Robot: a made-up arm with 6 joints. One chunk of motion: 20 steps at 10 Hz.
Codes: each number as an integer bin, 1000 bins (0 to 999) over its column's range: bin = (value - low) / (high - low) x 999, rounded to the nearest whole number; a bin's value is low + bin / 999 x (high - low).
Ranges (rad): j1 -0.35..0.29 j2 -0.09..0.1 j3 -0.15..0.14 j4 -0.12..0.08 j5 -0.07..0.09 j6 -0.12..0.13
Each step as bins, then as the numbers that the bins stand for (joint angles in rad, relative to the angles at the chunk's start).
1 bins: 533 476 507 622 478 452
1 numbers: -0.0085 0.0005 -0.0028 0.0045 0.0066 -0.0069
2 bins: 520 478 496 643 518 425
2 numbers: -0.0169 0.0009 -0.0060 0.0087 0.0130 -0.0136
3 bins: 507 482 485 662 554 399
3 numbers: -0.0252 0.0017 -0.0092 0.0125 0.0187 -0.0202
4 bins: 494 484 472 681 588 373
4 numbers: -0.0335 0.0021 -0.0130 0.0163 0.0242 -0.0267
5 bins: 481 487 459 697 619 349
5 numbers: -0.0419 0.0026 -0.0168 0.0195 0.0291 -0.0327
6 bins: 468 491 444 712 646 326
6 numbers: -0.0502 0.0034 -0.0211 0.0225 0.0335 -0.0384
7 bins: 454 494 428 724 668 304
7 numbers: -0.0591 0.0040 -0.0258 0.0249 0.0370 -0.0439
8 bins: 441 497 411 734 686 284
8 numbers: -0.0675 0.0045 -0.0307 0.0269 0.0399 -0.0489
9 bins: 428 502 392 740 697 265
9 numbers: -0.0758 0.0055 -0.0362 0.0281 0.0416 -0.0537
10 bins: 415 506 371 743 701 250
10 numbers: -0.0841 0.0062 -0.0423 0.0287 0.0423 -0.0574
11 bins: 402 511 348 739 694 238
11 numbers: -0.0925 0.0072 -0.0490 0.0279 0.0412 -0.0604
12 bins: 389 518 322 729 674 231
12 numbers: -0.1008 0.0085 -0.0565 0.0259 0.0379 -0.0622
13 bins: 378 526 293 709 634 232
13 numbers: -0.1078 0.0100 -0.0649 0.0219 0.0315 -0.0619
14 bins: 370 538 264 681 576 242
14 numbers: -0.1130 0.0123 -0.0734 0.0163 0.0223 -0.0594
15 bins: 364 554 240 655 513 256
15 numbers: -0.1168 0.0154 -0.0803 0.0111 0.0122 -0.0559
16 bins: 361 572 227 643 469 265
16 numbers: -0.1187 0.0188 -0.0841 0.0087 0.0051 -0.0537
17 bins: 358 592 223 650 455 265
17 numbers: -0.1207 0.0226 -0.0853 0.0101 0.0029 -0.0537
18 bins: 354 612 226 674 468 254
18 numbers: -0.1232 0.0264 -0.0844 0.0149 0.0050 -0.0564
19 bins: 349 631 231 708 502 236
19 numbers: -0.1264 0.0300 -0.0829 0.0217 0.0104 -0.0609
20 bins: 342 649 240 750 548 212
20 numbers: -0.1309 0.0334 -0.0803 0.0302 0.0178 -0.0669
